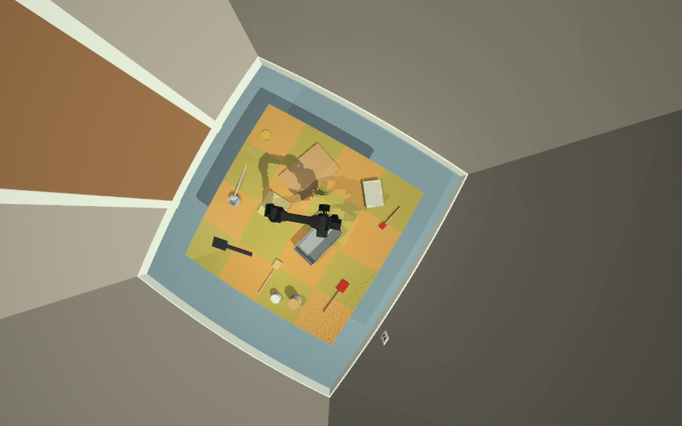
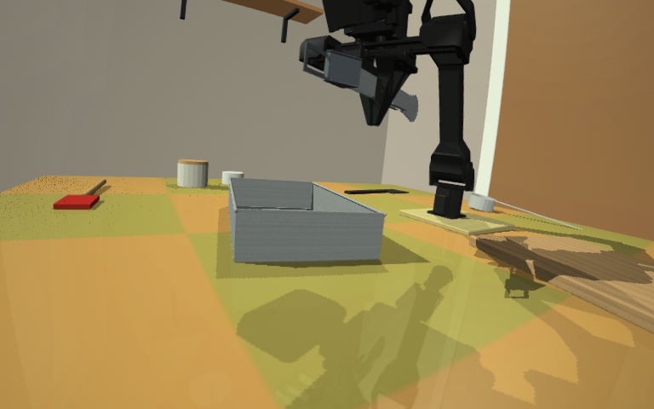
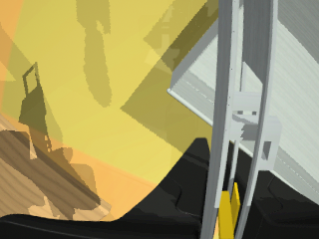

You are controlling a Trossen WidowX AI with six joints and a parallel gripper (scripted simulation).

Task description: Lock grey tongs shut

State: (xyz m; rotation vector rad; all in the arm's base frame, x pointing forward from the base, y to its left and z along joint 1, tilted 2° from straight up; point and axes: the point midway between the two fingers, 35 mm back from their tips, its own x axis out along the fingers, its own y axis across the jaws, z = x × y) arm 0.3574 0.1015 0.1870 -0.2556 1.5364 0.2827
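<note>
Now: gripper tip 30 mm past the thin tong arm, 10 mm to the left of it and 40 mm below it. Round my gripper tip: grey roasting tin 10 mm ahead, 150 mm to the right, 130 mm below; yellow lock piece 10 mm ahead, 40 mm above; wooden board 250 mm behind, 240 mm to the left, 150 mm below.
</note>
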